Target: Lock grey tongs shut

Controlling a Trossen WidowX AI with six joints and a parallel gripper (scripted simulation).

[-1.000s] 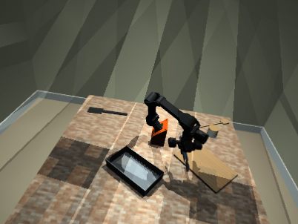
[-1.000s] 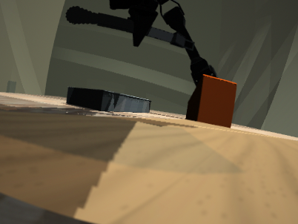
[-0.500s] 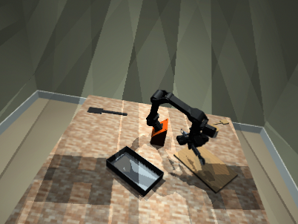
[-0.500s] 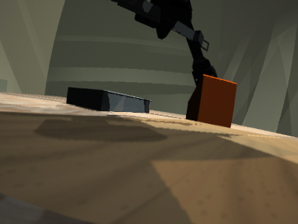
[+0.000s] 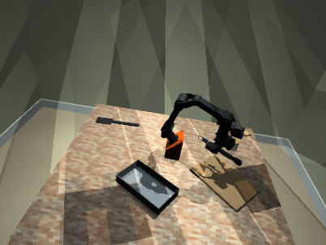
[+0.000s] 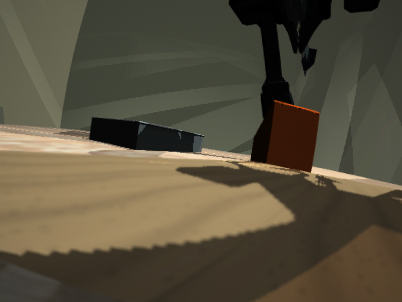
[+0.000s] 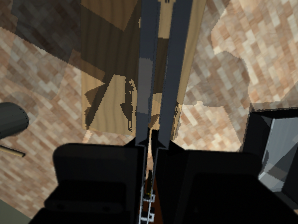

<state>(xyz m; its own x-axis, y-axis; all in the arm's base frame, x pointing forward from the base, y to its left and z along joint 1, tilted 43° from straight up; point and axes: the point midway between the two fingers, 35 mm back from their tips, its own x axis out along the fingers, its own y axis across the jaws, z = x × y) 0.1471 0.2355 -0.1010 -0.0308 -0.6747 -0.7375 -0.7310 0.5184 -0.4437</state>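
Right now the wooden board is 15 cm below my gripper tip, 9 cm to the left of it and 4 cm ahead of it. Also, from my gripper tip: roasting tin 36 cm to the right, 19 cm ahead, 13 cm below; dark long-handled tool 68 cm to the right, 38 cm behind, 16 cm below.
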